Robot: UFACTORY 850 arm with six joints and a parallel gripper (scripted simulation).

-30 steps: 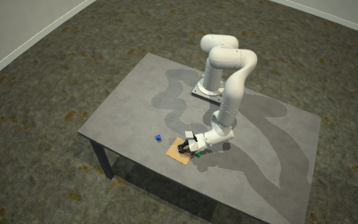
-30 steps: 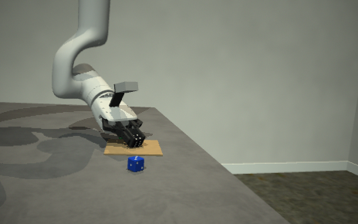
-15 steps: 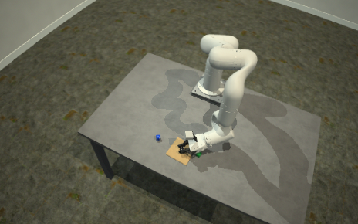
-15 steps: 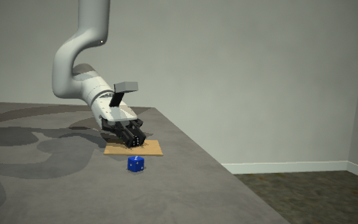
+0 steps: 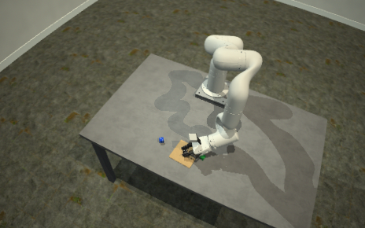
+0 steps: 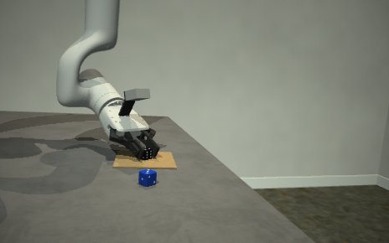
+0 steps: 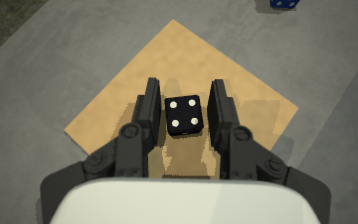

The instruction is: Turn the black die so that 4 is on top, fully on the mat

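Now: the black die 1 cm below my hand. The rest, counted from my hand: blue die: 16 cm to the right, 2 cm below, 2 cm ahead; then green die: 10 cm to the left, 4 cm behind, 2 cm below; then tan mat: 3 cm below.
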